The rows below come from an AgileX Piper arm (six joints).
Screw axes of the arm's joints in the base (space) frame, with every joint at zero. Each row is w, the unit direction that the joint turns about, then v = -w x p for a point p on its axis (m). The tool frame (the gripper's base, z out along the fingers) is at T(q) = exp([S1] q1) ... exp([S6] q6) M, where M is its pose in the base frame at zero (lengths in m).
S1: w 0 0 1 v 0 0 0
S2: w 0 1 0 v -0.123 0 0
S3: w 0 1 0 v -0.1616 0 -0.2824
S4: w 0.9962 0 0.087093 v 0 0.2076 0
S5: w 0 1 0 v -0.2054 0 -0.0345
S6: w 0.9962 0 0.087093 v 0 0.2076 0
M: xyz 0.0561 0 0.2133 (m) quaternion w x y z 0.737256 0 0.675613 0
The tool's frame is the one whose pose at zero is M.
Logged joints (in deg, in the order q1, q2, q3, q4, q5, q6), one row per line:
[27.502 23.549 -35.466 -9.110 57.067 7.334]
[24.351 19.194 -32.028 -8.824 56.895 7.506]
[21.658 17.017 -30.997 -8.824 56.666 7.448]
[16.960 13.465 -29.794 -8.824 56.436 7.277]
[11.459 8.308 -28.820 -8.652 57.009 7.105]
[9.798 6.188 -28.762 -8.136 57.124 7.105]
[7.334 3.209 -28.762 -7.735 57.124 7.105]
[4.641 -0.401 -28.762 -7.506 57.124 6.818]
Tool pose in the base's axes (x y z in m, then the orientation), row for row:
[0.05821 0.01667 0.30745 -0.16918 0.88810 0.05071 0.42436]
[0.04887 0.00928 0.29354 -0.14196 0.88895 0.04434 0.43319]
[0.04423 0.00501 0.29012 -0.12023 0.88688 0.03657 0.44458]
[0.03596 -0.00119 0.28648 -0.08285 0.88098 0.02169 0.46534]
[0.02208 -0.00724 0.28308 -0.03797 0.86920 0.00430 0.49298]
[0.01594 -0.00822 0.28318 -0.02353 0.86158 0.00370 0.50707]
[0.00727 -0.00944 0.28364 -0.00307 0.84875 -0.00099 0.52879]
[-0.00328 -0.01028 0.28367 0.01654 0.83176 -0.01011 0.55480]
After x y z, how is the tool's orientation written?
As a quaternion, x y z w.
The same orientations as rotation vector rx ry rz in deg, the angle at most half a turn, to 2 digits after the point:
[-24.25 127.29 7.27]
[-20.26 126.90 6.33]
[-17.07 125.95 5.19]
[-11.66 123.95 3.05]
[-5.28 120.81 0.60]
[-3.25 119.02 0.51]
[-0.42 116.15 -0.14]
[2.24 112.58 -1.37]

